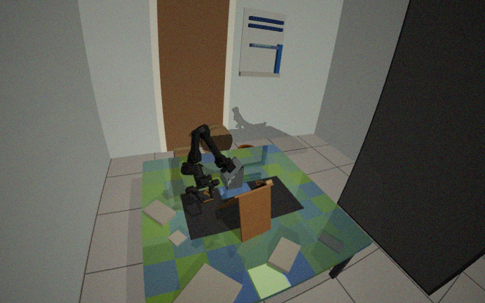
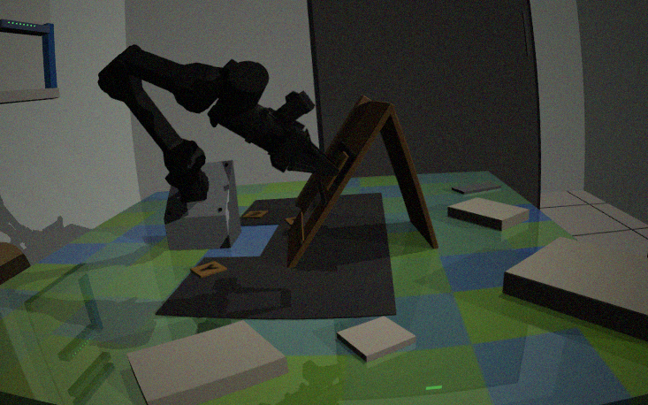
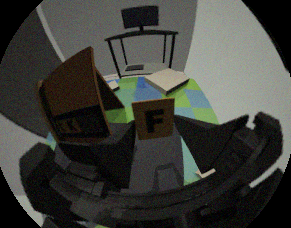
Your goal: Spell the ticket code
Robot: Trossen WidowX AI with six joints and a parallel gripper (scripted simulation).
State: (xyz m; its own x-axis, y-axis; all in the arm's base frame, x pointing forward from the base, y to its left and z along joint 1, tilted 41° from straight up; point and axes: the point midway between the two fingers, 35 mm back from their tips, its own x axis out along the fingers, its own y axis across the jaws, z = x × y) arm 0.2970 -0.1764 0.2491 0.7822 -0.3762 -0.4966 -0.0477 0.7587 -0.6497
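My gripper tip is 10 mm short of the orange letter tile marked l, 250 mm to the right of it and 20 mm above it. Round my gripper tip: dark mat (120 mm behind, 270 mm to the left, 190 mm below); then white ticket (50 mm behind, 210 mm to the left, 110 mm below); then orange letter tile marked f (right at my gripper tip).
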